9 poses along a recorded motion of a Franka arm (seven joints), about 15 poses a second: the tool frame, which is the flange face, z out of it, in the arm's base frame.
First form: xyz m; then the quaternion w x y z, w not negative.
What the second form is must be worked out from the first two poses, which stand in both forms.
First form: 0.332, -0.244, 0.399, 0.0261, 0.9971, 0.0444, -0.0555
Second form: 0.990, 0.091, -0.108, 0.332; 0.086, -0.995, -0.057, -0.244; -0.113, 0.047, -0.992, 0.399; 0, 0, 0, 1
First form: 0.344, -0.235, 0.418, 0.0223, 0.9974, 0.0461, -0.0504
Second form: 0.991, 0.094, -0.098, 0.344; 0.090, -0.995, -0.049, -0.235; -0.103, 0.040, -0.994, 0.418; 0, 0, 0, 1
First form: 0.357, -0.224, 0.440, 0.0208, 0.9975, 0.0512, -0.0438
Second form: 0.991, 0.104, -0.085, 0.357; 0.100, -0.994, -0.046, -0.224; -0.090, 0.037, -0.995, 0.440; 0, 0, 0, 1
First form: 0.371, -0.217, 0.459, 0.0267, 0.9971, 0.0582, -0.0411
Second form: 0.990, 0.118, -0.079, 0.371; 0.114, -0.992, -0.058, -0.217; -0.085, 0.048, -0.995, 0.459; 0, 0, 0, 1
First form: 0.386, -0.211, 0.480, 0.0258, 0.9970, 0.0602, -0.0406
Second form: 0.989, 0.122, -0.078, 0.386; 0.118, -0.991, -0.056, -0.211; -0.084, 0.047, -0.995, 0.480; 0, 0, 0, 1
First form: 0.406, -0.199, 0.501, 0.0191, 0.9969, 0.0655, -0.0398
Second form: 0.988, 0.132, -0.077, 0.406; 0.129, -0.991, -0.043, -0.199; -0.082, 0.033, -0.996, 0.501; 0, 0, 0, 1
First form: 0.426, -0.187, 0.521, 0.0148, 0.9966, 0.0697, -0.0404
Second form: 0.987, 0.140, -0.078, 0.426; 0.138, -0.990, -0.035, -0.187; -0.083, 0.024, -0.996, 0.521; 0, 0, 0, 1
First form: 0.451, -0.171, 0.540, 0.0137, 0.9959, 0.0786, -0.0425
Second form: 0.984, 0.158, -0.082, 0.451; 0.155, -0.987, -0.034, -0.171; -0.087, 0.021, -0.996, 0.540; 0, 0, 0, 1
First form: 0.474, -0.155, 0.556, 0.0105, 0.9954, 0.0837, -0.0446
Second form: 0.982, 0.168, -0.087, 0.474; 0.166, -0.986, -0.028, -0.155; -0.091, 0.013, -0.996, 0.556; 0, 0, 0, 1
